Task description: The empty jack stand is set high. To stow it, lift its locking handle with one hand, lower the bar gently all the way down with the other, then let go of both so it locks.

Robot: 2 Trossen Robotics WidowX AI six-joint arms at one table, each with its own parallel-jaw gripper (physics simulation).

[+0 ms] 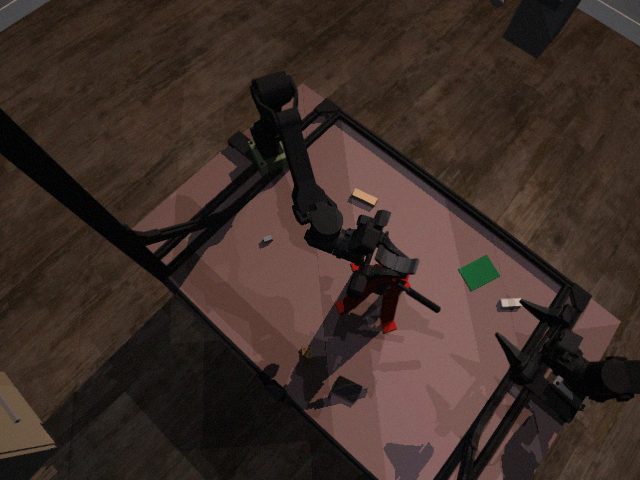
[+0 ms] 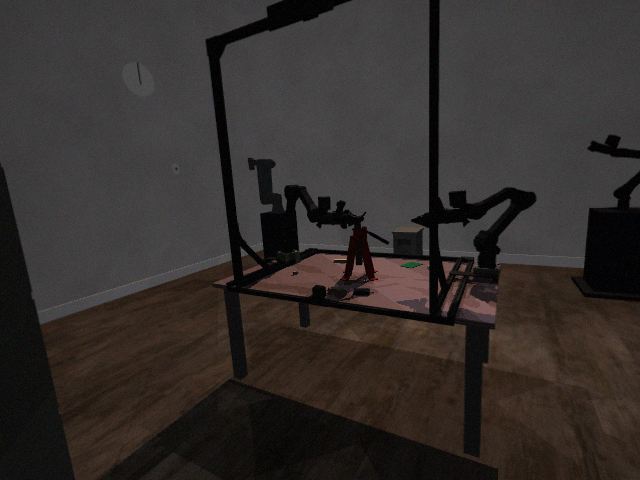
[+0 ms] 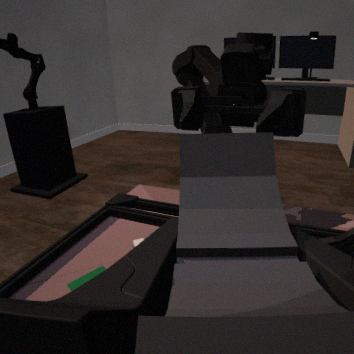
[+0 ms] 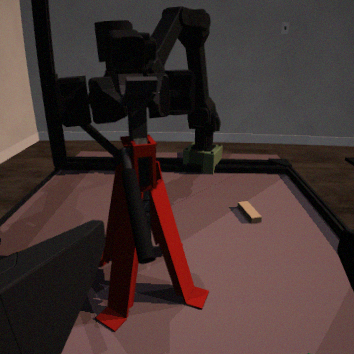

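Note:
The red jack stand [image 1: 390,310] [image 2: 350,258] [image 4: 170,240] stands upright mid-table. Its grey bar [image 4: 137,122] rises above the red collar, topped by a curved saddle [image 3: 230,200]. The black locking handle [image 1: 423,299] [image 2: 377,237] [image 4: 137,215] slopes down and outward, toward my right arm's side. My left gripper [image 1: 395,260] [image 2: 358,219] [image 3: 223,230] is shut on the bar just under the saddle; its fingertips are partly hidden. My right gripper [image 1: 509,317] [image 2: 416,220] [image 4: 222,237] is open and empty, above the table's right end, apart from the handle.
A green square [image 1: 479,272] and a white block [image 1: 510,303] lie toward the right. A wooden block [image 1: 364,197] [image 4: 249,212] lies behind the stand. A dark block [image 1: 347,388] and a small brown piece [image 1: 306,352] lie near the front edge. A black frame [image 2: 435,129] surrounds the table.

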